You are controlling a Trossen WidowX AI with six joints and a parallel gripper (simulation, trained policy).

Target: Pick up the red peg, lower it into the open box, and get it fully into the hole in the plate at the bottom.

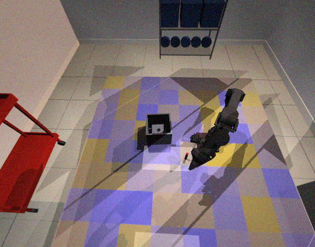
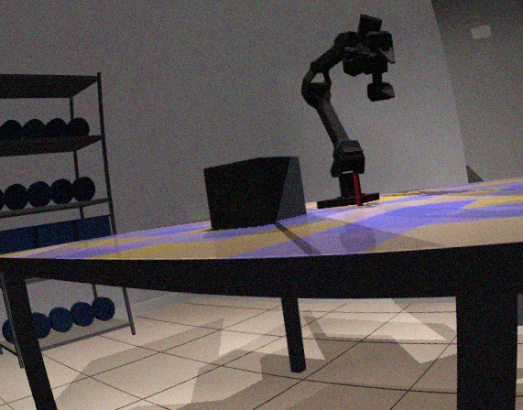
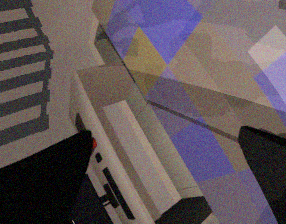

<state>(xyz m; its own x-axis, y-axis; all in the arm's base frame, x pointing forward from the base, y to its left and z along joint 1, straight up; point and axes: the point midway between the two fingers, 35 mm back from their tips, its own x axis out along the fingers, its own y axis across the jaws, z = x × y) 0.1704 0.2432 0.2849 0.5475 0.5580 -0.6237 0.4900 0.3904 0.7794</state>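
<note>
Now: gripper tip 20 mm past the red peg, 150 mm to the left of it and 240 mm above it. The rest, counted from my gripper tip: light plate (150 mm ahead, 330 mm to the right, 240 mm below).
</note>
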